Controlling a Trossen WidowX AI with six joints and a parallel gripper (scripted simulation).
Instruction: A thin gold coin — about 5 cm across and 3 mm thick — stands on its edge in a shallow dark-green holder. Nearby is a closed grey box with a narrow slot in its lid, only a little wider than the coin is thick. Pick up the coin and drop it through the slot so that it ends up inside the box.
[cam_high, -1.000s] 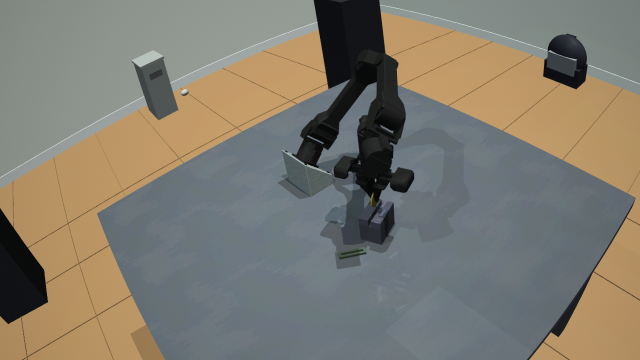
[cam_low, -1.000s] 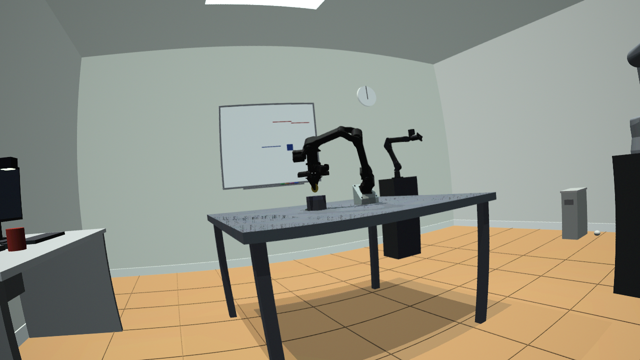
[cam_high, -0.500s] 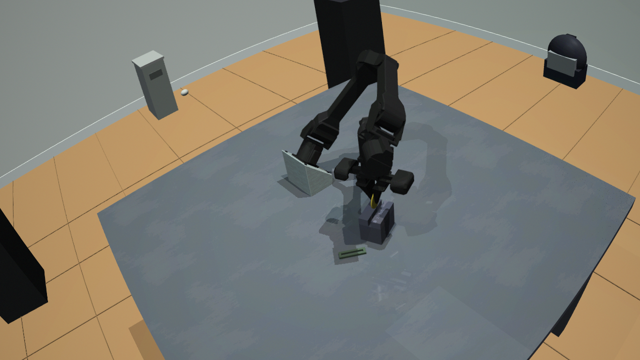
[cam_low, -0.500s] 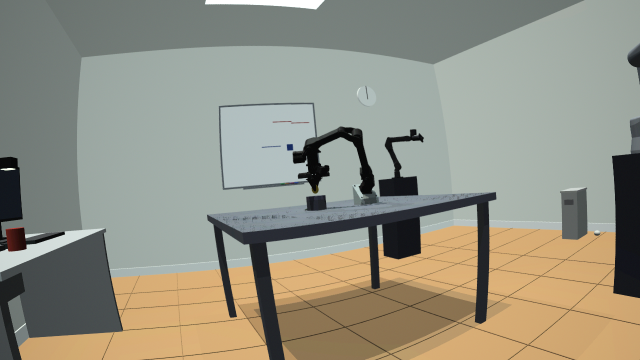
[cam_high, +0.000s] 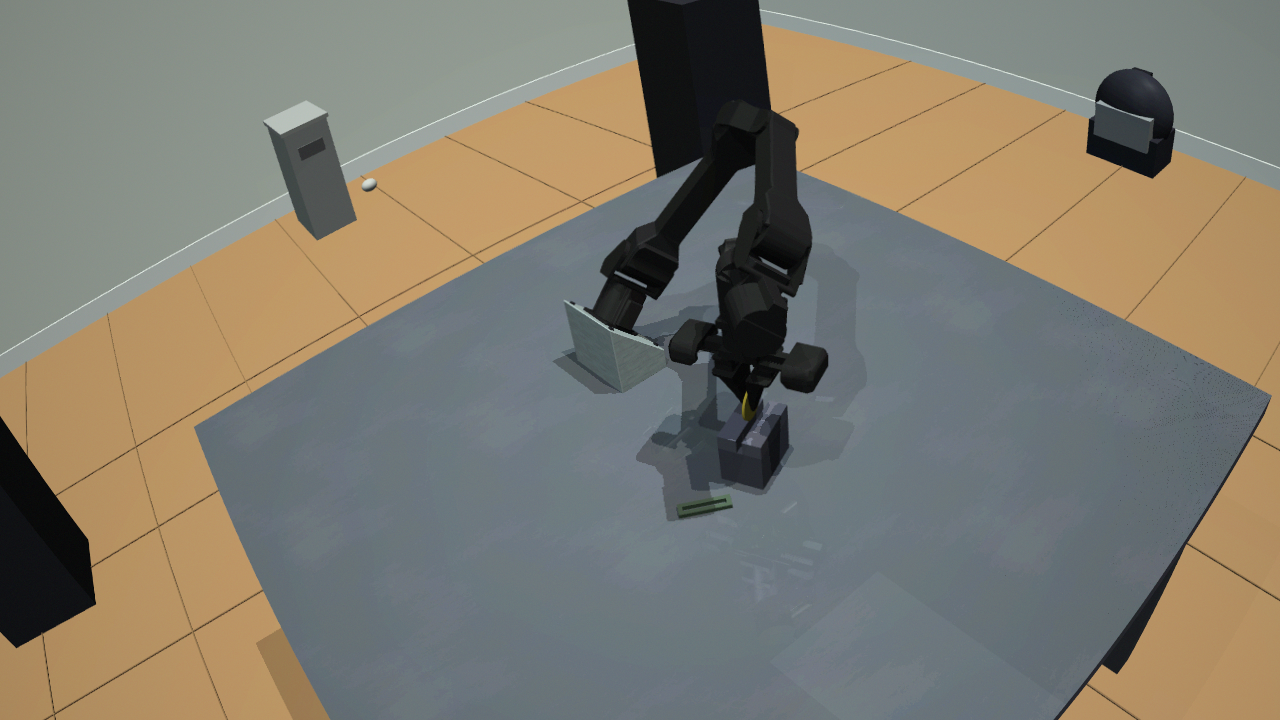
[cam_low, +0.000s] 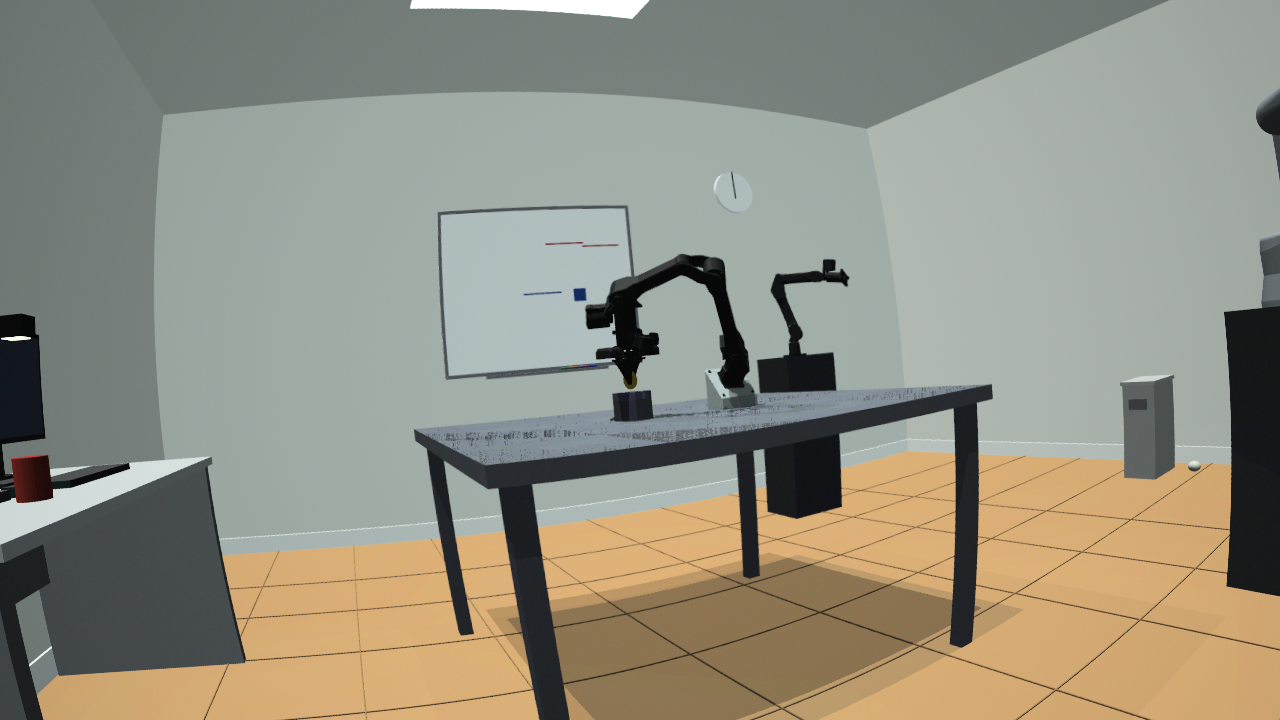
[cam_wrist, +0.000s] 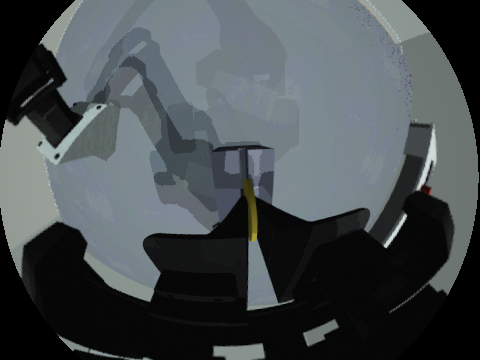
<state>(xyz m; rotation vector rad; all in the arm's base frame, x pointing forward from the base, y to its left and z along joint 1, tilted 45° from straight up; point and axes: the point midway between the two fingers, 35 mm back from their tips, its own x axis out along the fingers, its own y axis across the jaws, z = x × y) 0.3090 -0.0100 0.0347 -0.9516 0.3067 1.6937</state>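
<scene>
My gripper tip is now 10 mm below the gold coin.
</scene>
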